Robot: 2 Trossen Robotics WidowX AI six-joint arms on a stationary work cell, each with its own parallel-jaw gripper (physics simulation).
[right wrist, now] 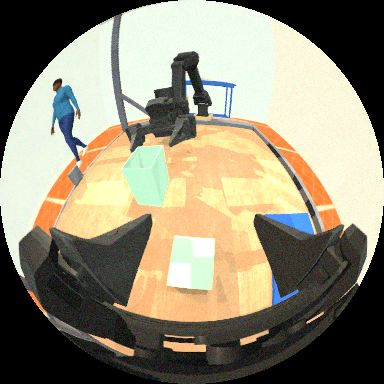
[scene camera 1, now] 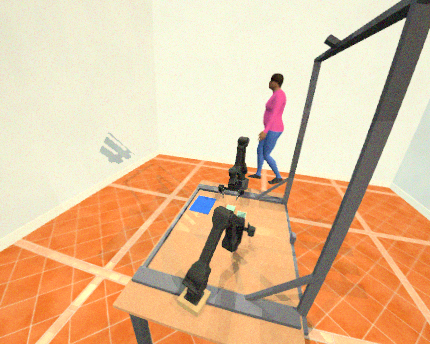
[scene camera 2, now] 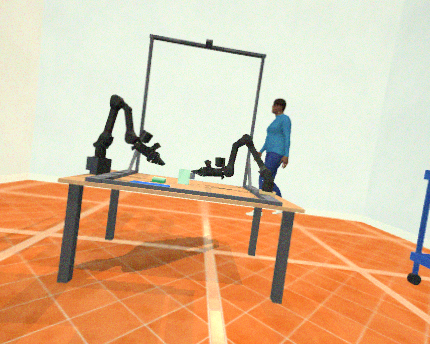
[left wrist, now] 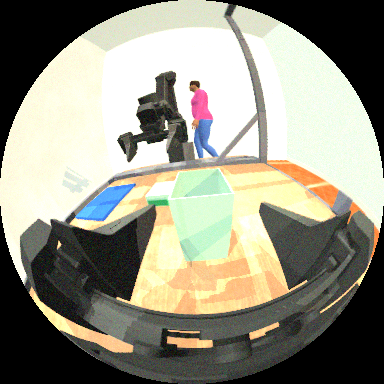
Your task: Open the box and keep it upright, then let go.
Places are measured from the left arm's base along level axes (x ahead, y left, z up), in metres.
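Pixels of known places: left gripper, fingertip midpoint: (right wrist: 148,147) (scene camera 2: 191,171) (left wrist: 209,208); right gripper, fingertip midpoint: (right wrist: 205,219) (scene camera 1: 229,199) (scene camera 2: 164,164) (left wrist: 145,156); left arm's base at its link origin: (right wrist: 202,114) (scene camera 1: 194,295) (scene camera 2: 267,191); right arm's base at its link origin: (scene camera 1: 241,178) (scene camera 2: 99,157).
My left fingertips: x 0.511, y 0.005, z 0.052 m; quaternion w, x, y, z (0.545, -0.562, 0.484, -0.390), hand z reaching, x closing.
Observation:
For each thing: its top centre in the pictures, then the offset to it from my left fingertips. "pt": a spot on its surface instead.
- pale green box at its top centre: (left wrist: 199,179) (right wrist: 142,155) (scene camera 1: 241,214) (scene camera 2: 185,169) dx +0.040, dy +0.016, dz +0.008 m
- flat blue square at a spot on its surface: (right wrist: 300,222) pt dx +0.041, dy +0.363, dz -0.080 m
- dark frame at a spot on its surface: (scene camera 1: 302,125) pt dx +0.483, dy -0.186, dz +0.548 m
The pale green box (scene camera 1: 241,214) (scene camera 2: 184,176) (left wrist: 205,225) (right wrist: 147,175) stands upright on the table, its open top facing up. Its lid (scene camera 1: 231,207) (scene camera 2: 158,180) (left wrist: 159,202) (right wrist: 191,262), pale on top with a darker green side, lies flat on the table apart from the box. My left gripper (scene camera 2: 194,173) (left wrist: 209,208) is open and empty, low beside the box, with the box beyond its fingertips. Its fingers are hard to make out in scene camera 1. My right gripper (scene camera 1: 231,195) (scene camera 2: 162,162) (right wrist: 205,219) is open and empty, raised above the lid.
A flat blue square (scene camera 1: 203,204) (scene camera 2: 150,184) (left wrist: 106,202) (right wrist: 300,222) lies on the table near one long edge, beside the lid. A dark frame (scene camera 1: 302,125) (scene camera 2: 146,85) rises over the table's other long side. People stand on the floor away from the table.

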